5 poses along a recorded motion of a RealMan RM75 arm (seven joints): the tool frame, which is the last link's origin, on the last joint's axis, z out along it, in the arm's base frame.
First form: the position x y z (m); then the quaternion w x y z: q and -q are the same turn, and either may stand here.
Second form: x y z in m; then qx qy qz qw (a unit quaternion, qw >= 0). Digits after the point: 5 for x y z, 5 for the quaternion.
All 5 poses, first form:
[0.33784, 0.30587, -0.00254, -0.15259, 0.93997, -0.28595, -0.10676]
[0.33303, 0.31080, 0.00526, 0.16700, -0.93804, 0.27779, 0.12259]
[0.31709, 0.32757, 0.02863, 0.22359, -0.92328, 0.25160, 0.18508]
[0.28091, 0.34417, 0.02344, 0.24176, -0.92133, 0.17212, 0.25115]
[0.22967, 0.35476, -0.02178, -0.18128, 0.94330, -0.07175, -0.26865]
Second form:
[0.33784, 0.30587, -0.00254, -0.93997, 0.28595, 0.10676, 0.15259]
[0.33303, 0.31080, 0.00526, -0.93804, 0.27779, 0.12259, 0.16700]
[0.31709, 0.32757, 0.02863, -0.92328, 0.25160, 0.18508, 0.22359]
[0.28091, 0.34417, 0.02344, -0.92133, 0.17212, 0.25115, 0.24176]
[0.22967, 0.35476, -0.02178, -0.94330, 0.07175, 0.26865, 0.18128]

